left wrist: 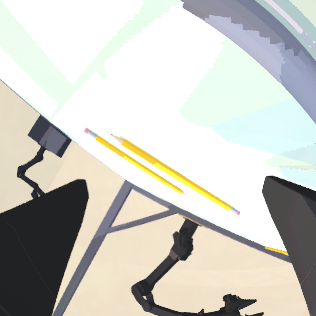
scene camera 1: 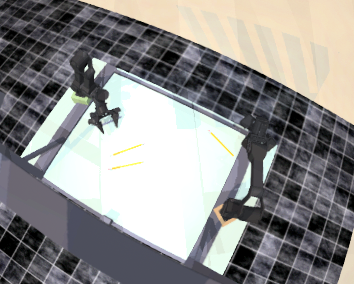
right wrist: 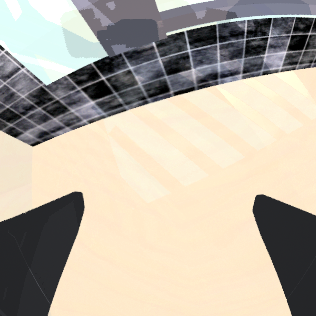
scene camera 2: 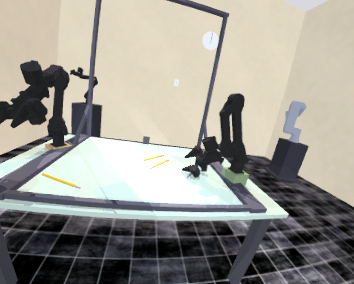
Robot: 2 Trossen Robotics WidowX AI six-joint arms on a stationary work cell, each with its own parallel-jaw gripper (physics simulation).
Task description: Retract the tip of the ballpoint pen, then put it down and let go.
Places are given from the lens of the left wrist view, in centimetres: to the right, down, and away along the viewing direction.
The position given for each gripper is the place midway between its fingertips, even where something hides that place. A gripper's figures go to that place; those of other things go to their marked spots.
left gripper (left wrist: 178, 187): 1, 2, 10
grey ballpoint pen (left wrist: 263, 37): 2, -2, 3
